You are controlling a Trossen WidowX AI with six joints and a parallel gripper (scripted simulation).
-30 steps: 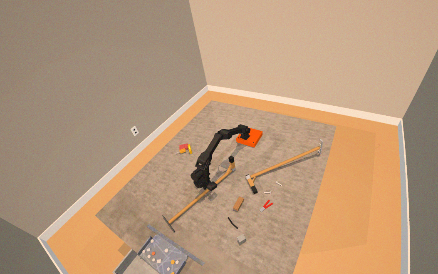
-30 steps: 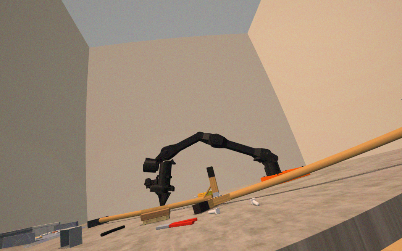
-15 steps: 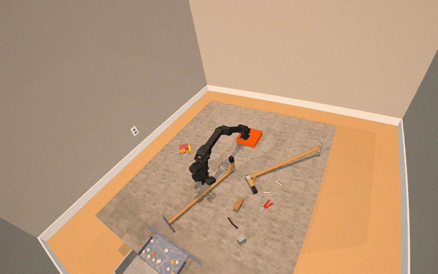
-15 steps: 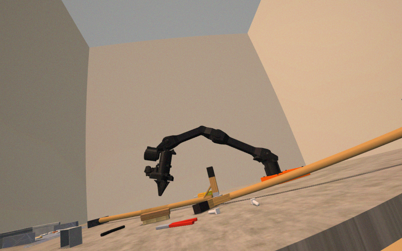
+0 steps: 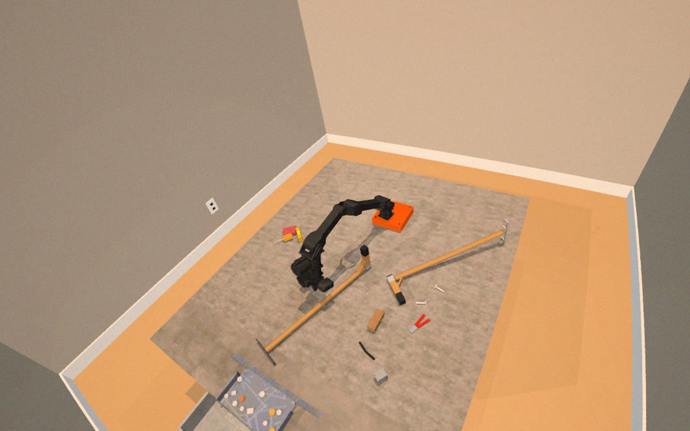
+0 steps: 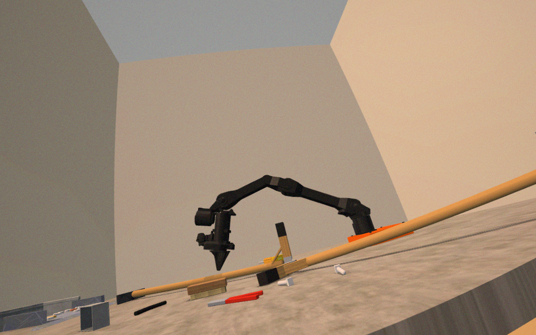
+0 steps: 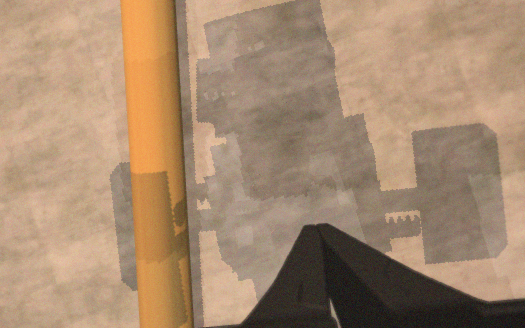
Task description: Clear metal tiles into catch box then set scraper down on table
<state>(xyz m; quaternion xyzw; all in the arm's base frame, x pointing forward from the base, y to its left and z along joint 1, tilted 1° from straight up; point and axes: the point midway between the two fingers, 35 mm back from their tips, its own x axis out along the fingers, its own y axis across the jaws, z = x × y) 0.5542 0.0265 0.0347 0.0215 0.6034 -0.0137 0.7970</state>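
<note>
My gripper tip is now 3 cm short of the long scraper, 6 cm to the right of it and 2 cm below it. Also, from my gripper tip: wooden block (5 cm behind, 30 cm to the left, 3 cm below); then orange-handled screwdriver (15 cm behind, 39 cm to the right, 2 cm below); then black strip (6 cm ahead, 34 cm to the left, 3 cm below).
</note>
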